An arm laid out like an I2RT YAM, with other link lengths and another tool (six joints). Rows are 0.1 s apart.
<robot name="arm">
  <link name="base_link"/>
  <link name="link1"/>
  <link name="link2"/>
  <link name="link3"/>
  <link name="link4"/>
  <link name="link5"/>
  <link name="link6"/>
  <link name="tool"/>
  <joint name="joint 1" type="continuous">
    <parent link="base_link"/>
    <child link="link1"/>
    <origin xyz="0 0 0.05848" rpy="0 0 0"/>
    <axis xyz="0 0 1"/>
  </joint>
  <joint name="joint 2" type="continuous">
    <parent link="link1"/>
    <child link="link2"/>
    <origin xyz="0.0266 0.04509 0.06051" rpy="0 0 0"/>
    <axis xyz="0 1 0"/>
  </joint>
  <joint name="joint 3" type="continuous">
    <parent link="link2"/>
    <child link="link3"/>
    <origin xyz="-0.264 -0.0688 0" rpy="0 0 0"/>
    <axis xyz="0 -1 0"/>
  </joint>
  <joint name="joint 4" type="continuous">
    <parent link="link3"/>
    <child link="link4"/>
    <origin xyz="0.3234 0.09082 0.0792" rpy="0 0 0"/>
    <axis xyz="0 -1 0"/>
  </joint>
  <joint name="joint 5" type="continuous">
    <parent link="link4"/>
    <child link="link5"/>
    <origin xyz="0.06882 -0.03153 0.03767" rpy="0 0 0"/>
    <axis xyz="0 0 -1"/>
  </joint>
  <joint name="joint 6" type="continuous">
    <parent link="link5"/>
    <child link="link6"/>
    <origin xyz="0.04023 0 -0.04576" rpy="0 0 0"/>
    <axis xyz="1 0 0"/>
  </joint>
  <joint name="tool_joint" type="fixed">
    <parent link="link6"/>
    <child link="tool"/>
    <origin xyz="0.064 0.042 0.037" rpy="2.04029 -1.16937 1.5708"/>
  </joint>
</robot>
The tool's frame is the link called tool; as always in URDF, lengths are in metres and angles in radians. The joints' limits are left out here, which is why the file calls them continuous.
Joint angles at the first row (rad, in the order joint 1, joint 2, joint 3, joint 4, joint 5, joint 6):
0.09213 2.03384 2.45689 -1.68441 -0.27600 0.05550
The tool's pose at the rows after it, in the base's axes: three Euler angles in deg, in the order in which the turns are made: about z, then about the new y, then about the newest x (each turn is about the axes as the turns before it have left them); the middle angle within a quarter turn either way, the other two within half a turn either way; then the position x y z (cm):
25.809, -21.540, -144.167, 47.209, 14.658, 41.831
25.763, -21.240, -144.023, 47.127, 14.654, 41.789
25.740, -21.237, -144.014, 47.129, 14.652, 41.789
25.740, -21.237, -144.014, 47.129, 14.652, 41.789
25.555, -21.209, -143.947, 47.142, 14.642, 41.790
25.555, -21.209, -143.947, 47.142, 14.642, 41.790
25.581, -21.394, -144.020, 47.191, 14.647, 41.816
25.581, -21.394, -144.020, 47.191, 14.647, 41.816
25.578, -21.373, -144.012, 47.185, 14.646, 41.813
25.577, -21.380, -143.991, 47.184, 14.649, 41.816
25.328, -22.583, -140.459, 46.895, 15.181, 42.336
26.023, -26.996, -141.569, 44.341, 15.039, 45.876
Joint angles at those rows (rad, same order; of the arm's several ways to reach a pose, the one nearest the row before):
0.09251 2.03385 2.45693 -1.69281 -0.27599 0.05589
0.09252 2.03382 2.45685 -1.69849 -0.27637 0.05590
0.09250 2.03382 2.45685 -1.69849 -0.27639 0.05625
0.09250 2.03382 2.45685 -1.69849 -0.27639 0.05625
0.09251 2.03383 2.45688 -1.69852 -0.27639 0.05931
0.09251 2.03383 2.45688 -1.69852 -0.27639 0.05931
0.09252 2.03383 2.45688 -1.69507 -0.27638 0.05933
0.09252 2.03383 2.45688 -1.69507 -0.27638 0.05933
0.09251 2.03379 2.45682 -1.69544 -0.27638 0.05932
0.09250 2.03383 2.45690 -1.69549 -0.27676 0.05931
0.09252 2.03156 2.45729 -1.69814 -0.34047 0.05933
0.09251 1.95333 2.45762 -1.69850 -0.35154 0.05894

